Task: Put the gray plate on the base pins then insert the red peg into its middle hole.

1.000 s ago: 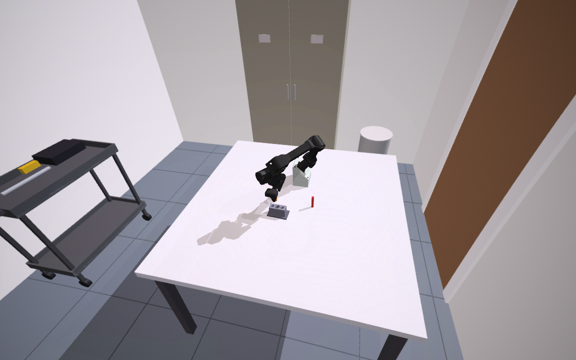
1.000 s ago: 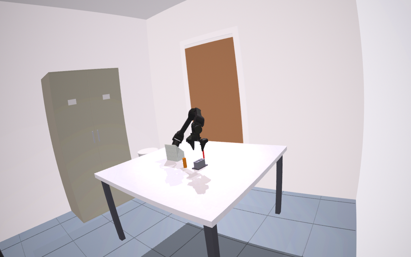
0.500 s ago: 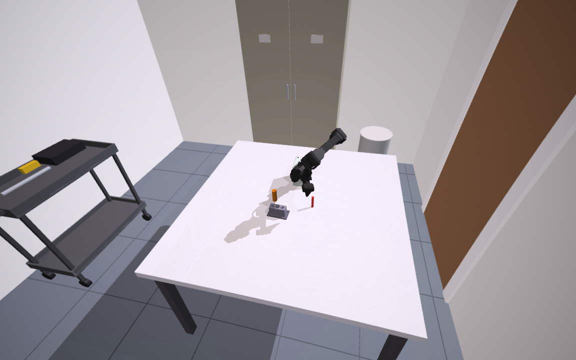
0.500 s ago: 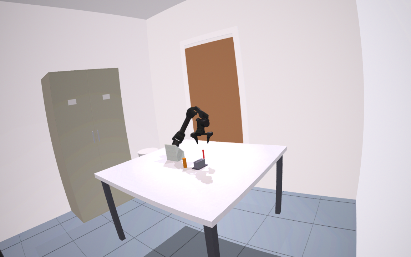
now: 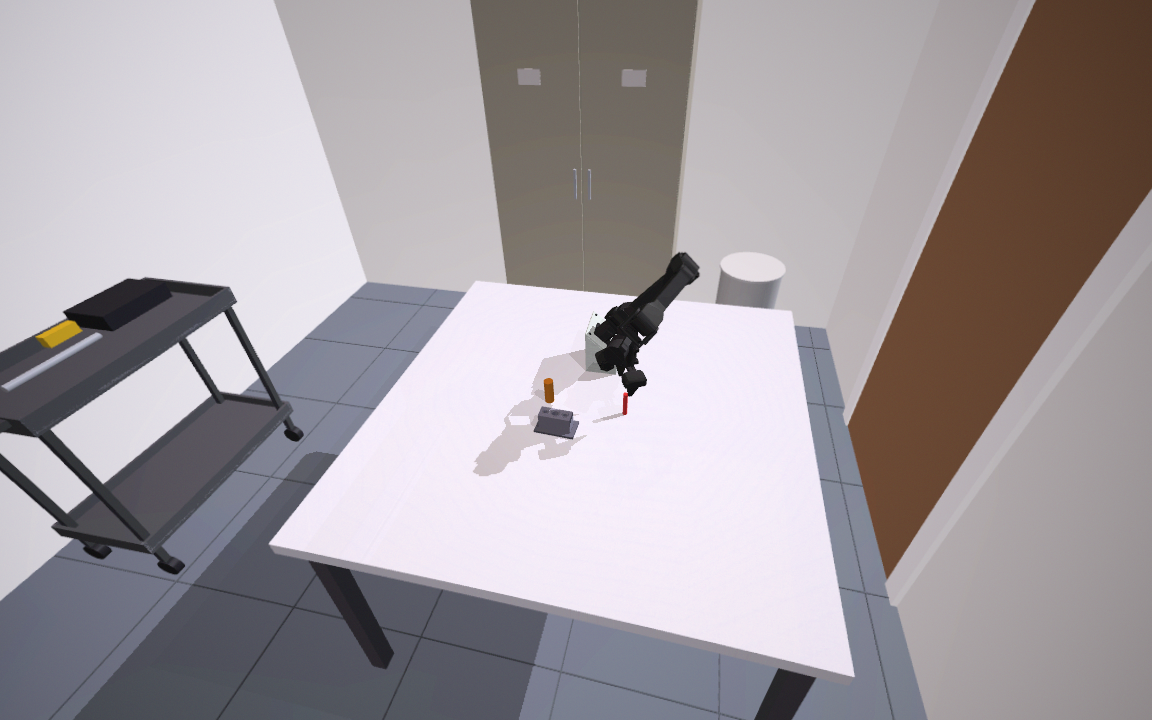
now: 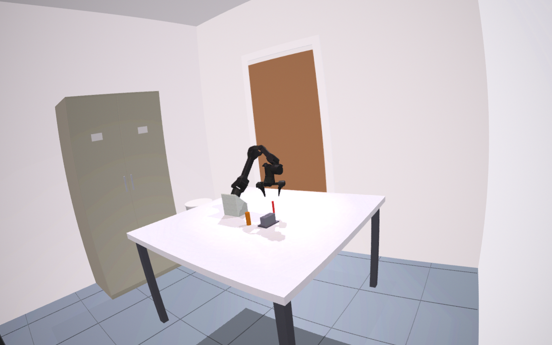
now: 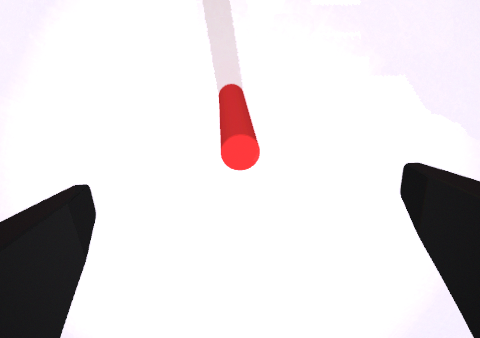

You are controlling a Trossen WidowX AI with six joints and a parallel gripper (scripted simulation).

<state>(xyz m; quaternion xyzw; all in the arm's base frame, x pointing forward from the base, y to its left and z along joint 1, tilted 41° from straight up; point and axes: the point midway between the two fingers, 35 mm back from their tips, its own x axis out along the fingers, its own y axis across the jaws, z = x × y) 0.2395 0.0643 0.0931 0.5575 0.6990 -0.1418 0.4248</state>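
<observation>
The red peg lies 7 cm below my gripper tip. Round my gripper tip: base 19 cm to the right, 10 cm below, 10 cm ahead; then gray plate 19 cm to the right, 10 cm ahead, 7 cm below; then orange cylinder 24 cm to the right, 7 cm below, 2 cm behind.
</observation>
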